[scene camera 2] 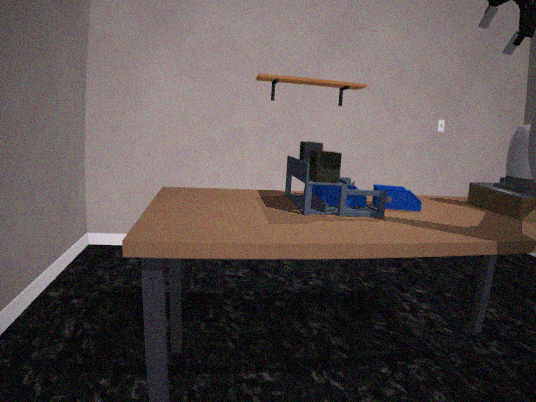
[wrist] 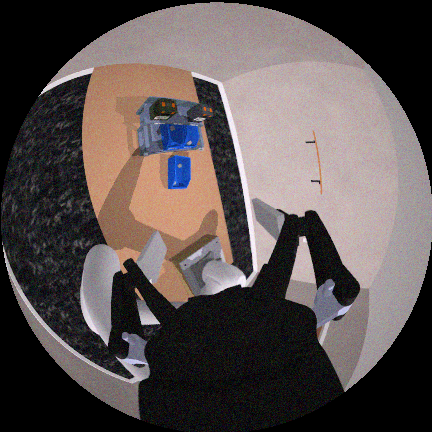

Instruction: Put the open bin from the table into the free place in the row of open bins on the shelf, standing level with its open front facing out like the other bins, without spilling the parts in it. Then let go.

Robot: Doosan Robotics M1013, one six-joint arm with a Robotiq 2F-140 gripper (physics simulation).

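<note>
The loose blue open bin stands level on the table beside the grey-blue shelf. Small light parts show in it in the wrist view. Blue bins stand side by side in the shelf's lower row; one of them is in the middle, another at the right in the wrist view. The row's left part there shows no blue bin. My gripper is open and empty, high above the table and well away from the loose bin.
A dark green box and a dark grey box stand on the shelf's upper level. A wooden wall board hangs behind the table. The arm's mounting block is at the table's right.
</note>
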